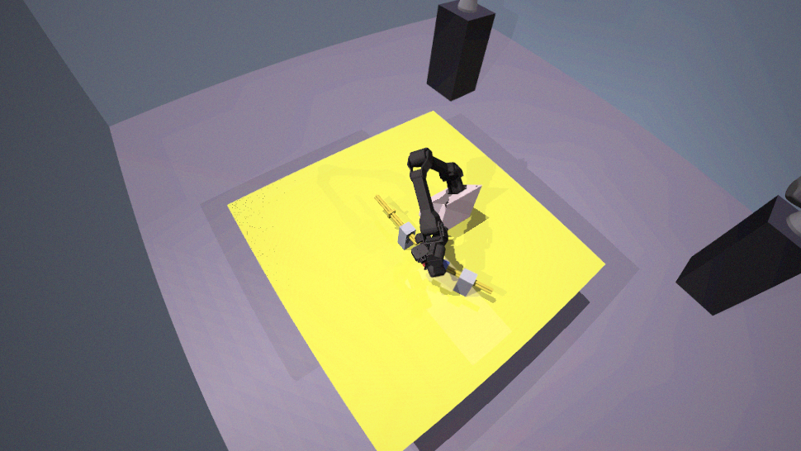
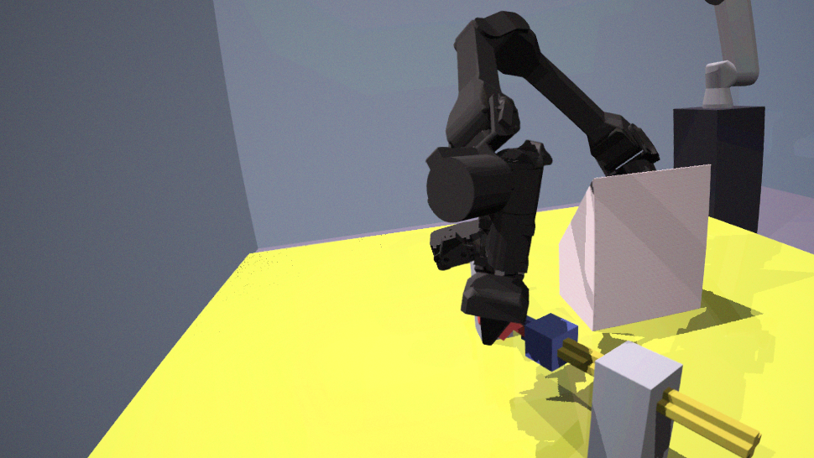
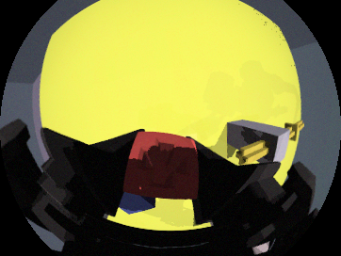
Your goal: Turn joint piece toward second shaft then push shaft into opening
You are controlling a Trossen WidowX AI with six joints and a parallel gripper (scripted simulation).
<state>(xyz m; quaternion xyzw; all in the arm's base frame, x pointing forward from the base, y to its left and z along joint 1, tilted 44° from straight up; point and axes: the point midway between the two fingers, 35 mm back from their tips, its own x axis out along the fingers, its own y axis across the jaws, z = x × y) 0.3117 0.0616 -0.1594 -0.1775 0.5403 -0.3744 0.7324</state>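
My gripper tip is 20 mm past the red joint piece, 10 mm to the right of it and 30 mm below it.
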